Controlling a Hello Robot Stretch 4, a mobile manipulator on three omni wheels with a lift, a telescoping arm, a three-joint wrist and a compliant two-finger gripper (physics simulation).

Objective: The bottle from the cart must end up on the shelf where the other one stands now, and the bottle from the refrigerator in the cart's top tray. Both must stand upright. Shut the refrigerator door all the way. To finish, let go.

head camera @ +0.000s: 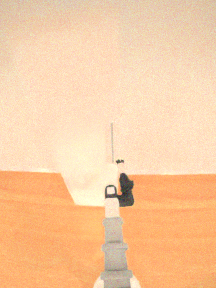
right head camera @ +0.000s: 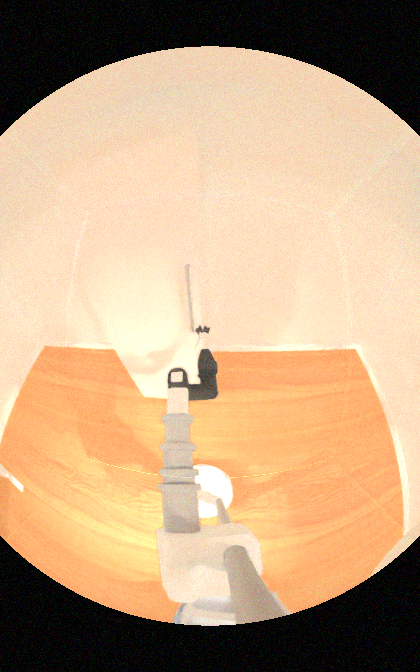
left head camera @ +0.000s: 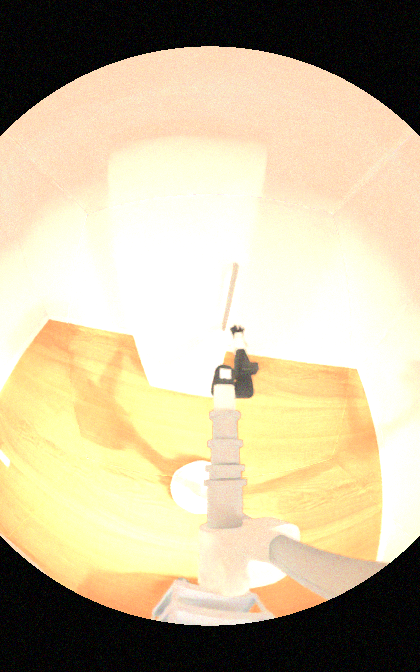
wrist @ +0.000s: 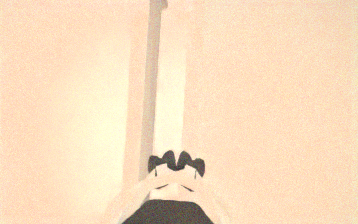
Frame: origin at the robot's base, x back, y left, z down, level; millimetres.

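Where they show: gripper, between the fingertips: (head camera: 119, 159) (wrist: 176, 162).
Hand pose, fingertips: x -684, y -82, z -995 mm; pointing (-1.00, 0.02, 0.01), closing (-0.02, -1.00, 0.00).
After its pixels a point has its place.
The pale refrigerator (head camera: 87, 187) @(z -467, x -823, y 259 mm) (left head camera: 175, 310) (right head camera: 145, 310) stands ahead against the wall. Its long grey upright door handle (head camera: 112, 142) @(z -1117, x -730, y -36 mm) (left head camera: 230, 295) (right head camera: 189, 297) (wrist: 151, 90) @(z -1084, x -729, y -39 mm) is near the right edge of its front. My gripper (head camera: 120, 161) @(z -995, x -684, y -82 mm) (left head camera: 237, 329) (right head camera: 202, 329) (wrist: 176, 162) @(z -995, x -684, y -82 mm) is shut, its dark fingertips together with nothing seen between them. It is close by the lower end of the handle, which runs down just left of the fingertips in the wrist view. Glare hides whether the door is fully shut. The bottles, the shelf and the cart do not show.
The extended arm (head camera: 116, 257) @(z -1107, x -149, y -4 mm) (left head camera: 225, 450) (right head camera: 178, 457) reaches over the wooden floor (head camera: 40, 240) @(z 27, x -452, y 870 mm) (left head camera: 310, 425) (right head camera: 300, 425). A white round shape (left head camera: 186, 487) (right head camera: 220, 490) is low beside the arm. Pale walls stand behind and at both sides.
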